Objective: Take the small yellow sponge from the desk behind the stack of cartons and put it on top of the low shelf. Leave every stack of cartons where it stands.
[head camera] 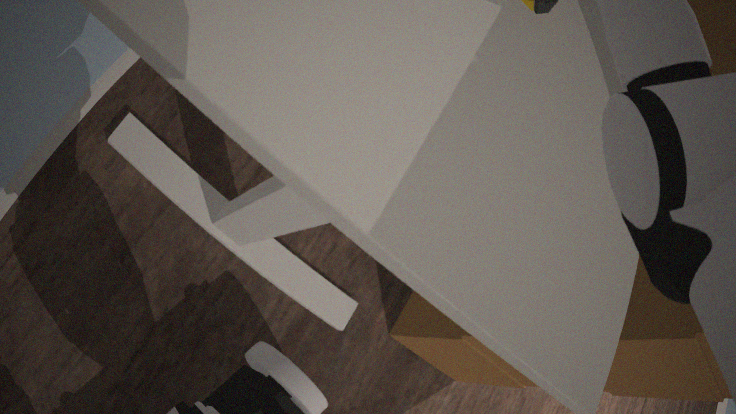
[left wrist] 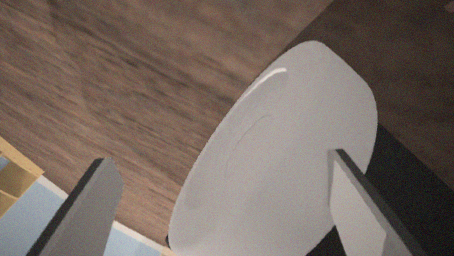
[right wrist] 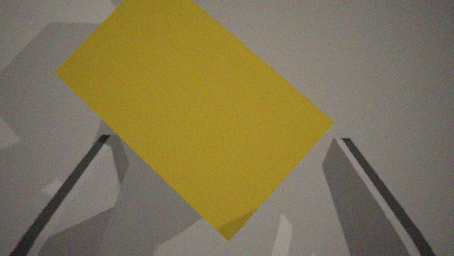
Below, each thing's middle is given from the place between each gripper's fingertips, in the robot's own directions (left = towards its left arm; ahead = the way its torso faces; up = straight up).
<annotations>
Right now my left hand is 94 cm short of the small yellow sponge [right wrist: 218, 124], 48 cm to the left of it and 58 cm below it.
Right now the small yellow sponge is 2 cm ahead of my right hand and 2 cm to the right of it.
</annotations>
